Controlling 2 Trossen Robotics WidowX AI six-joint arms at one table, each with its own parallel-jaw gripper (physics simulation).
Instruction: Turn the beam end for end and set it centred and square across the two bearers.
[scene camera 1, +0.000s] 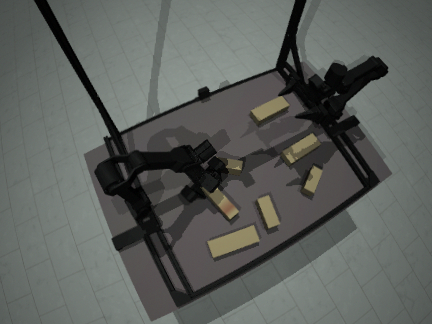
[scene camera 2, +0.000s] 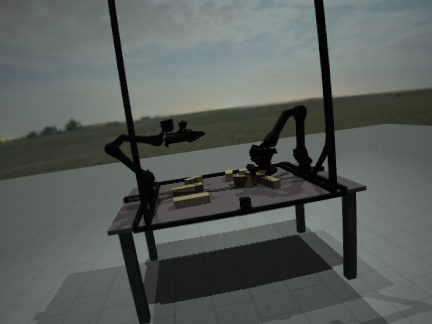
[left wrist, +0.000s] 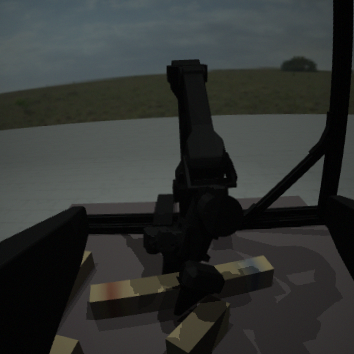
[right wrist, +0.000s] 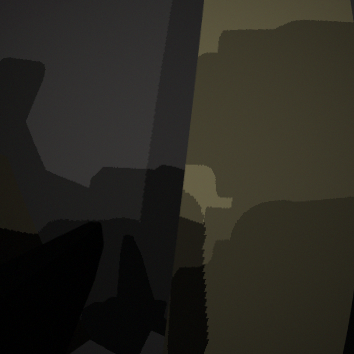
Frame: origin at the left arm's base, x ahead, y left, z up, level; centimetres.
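Seen in the pictures: left gripper, fingertip midpoint: (scene camera 1: 286, 105) (scene camera 2: 204, 132) (left wrist: 208, 213); right gripper, fingertip midpoint: (scene camera 2: 257, 180) (left wrist: 168, 299) (right wrist: 224, 237); left arm's base at its link origin: (scene camera 1: 326, 118); right arm's base at its link origin: (scene camera 1: 141, 210) (scene camera 2: 305, 172).
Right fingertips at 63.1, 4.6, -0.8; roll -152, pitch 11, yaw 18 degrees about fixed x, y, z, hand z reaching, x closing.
Note:
Offsets run from my right fingertips to a thing's middle, as dx, dy, dz. "spot": to the spot under its first point.
The beam {+1.9, -2.8, +1.1} (scene camera 1: 221, 200) (left wrist: 140, 289) (scene camera 2: 272, 182) is a long wooden bar with a red band near one end and a blue band near the other. It lies slantwise left of the table's middle. My right gripper (scene camera 1: 211, 180) (scene camera 2: 254, 170) (left wrist: 168, 299) is open, low over the beam's middle, with nothing between the fingers. The right wrist view is dark and shows the beam's top {spot: +0.5, +3.0, +3.3} (right wrist: 274, 133) close up. A short wooden block {-9.3, -5.0, +2.0} (scene camera 1: 234, 166) (left wrist: 200, 324) lies right beside the beam. My left gripper (scene camera 1: 296, 103) (scene camera 2: 197, 133) is open and empty, held high at the table's far right corner.
Several loose wooden blocks lie on the table: one {-40.1, -20.5, +0.8} (scene camera 1: 269, 110) at the back right, one {-41.3, +2.5, +0.8} (scene camera 1: 301, 148) and one {-36.7, +16.4, +1.4} (scene camera 1: 312, 180) at the right, one {-13.4, +18.4, +1.4} (scene camera 1: 267, 211) near the middle front, and a longer one {+3.1, +21.6, +0.8} (scene camera 1: 233, 241) at the front. Black frame posts (scene camera 1: 290, 35) stand at the corners.

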